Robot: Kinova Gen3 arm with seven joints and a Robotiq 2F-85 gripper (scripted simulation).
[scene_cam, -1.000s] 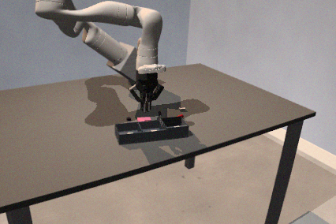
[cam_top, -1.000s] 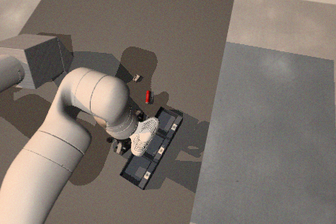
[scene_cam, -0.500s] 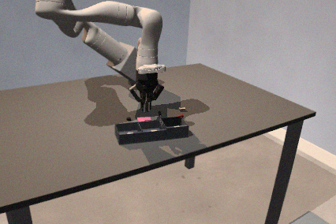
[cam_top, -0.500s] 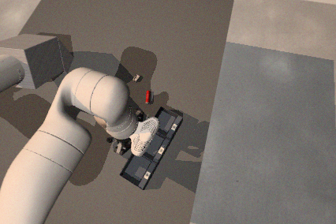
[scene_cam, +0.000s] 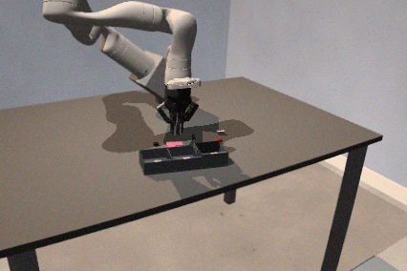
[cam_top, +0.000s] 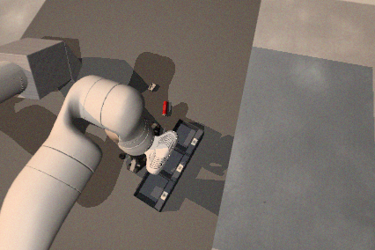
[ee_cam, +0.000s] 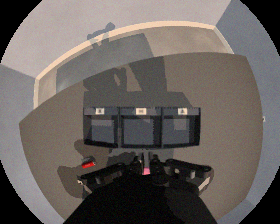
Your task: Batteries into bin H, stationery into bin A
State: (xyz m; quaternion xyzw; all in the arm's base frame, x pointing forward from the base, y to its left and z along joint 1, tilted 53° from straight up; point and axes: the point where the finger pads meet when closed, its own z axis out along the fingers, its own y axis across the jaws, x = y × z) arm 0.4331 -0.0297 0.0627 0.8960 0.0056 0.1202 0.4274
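Right now my hand is 90 mm above the flat pink piece, 70 mm past it and 30 mm to the right of it. Also, from my hand: dark round thing 100 mm behind, 90 mm below, 20 mm to the right; three joined bins 70 mm below, 50 mm ahead; red battery 160 mm to the left, 90 mm below, 30 mm behind.
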